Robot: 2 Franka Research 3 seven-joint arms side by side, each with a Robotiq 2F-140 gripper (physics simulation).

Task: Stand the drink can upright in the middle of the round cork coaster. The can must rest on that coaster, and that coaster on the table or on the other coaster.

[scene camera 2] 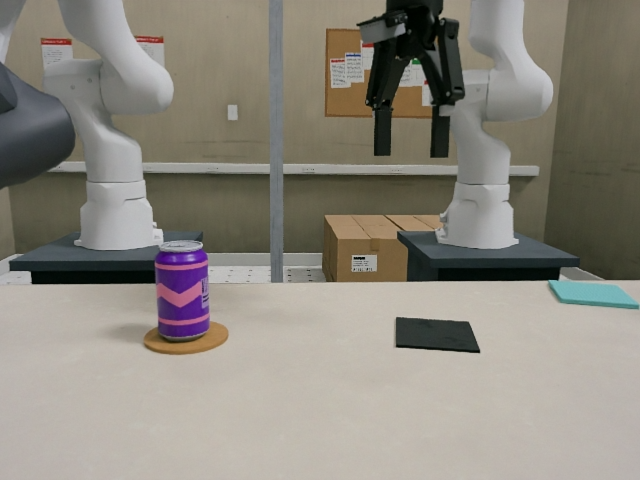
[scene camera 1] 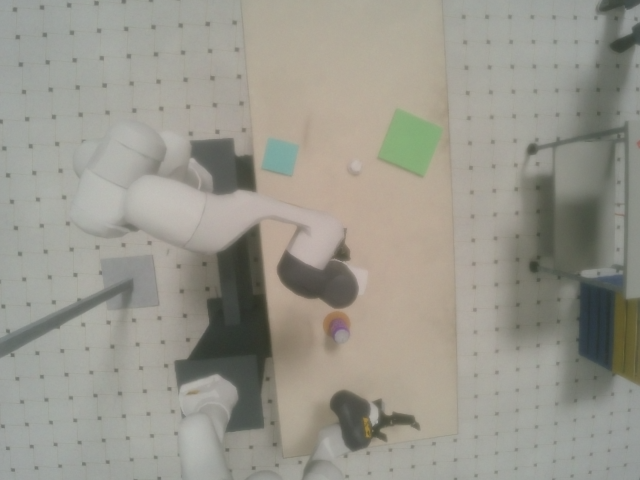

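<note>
The purple drink can [scene camera 1: 339, 331] [scene camera 2: 181, 294] stands upright on the round cork coaster [scene camera 1: 329, 318] [scene camera 2: 219, 335], which lies flat on the table. In scene camera 2, more of the coaster shows in front of the can than behind it; the can appears slightly back from its middle. A black square coaster [scene camera 2: 436, 334] lies flat apart from them. My left gripper [scene camera 2: 410, 155] is open and empty, pointing down high above the table; its fingers are mostly hidden under the wrist in scene camera 1. My right gripper is at the table's lower end; its finger opening is unclear.
A turquoise square [scene camera 1: 280, 156] [scene camera 2: 594, 294] lies near the robot-side table edge. A green square [scene camera 1: 410, 142] and a small white object [scene camera 1: 354, 166] lie on the upper half of the table in scene camera 1. The left arm reaches over the table above the can in that view.
</note>
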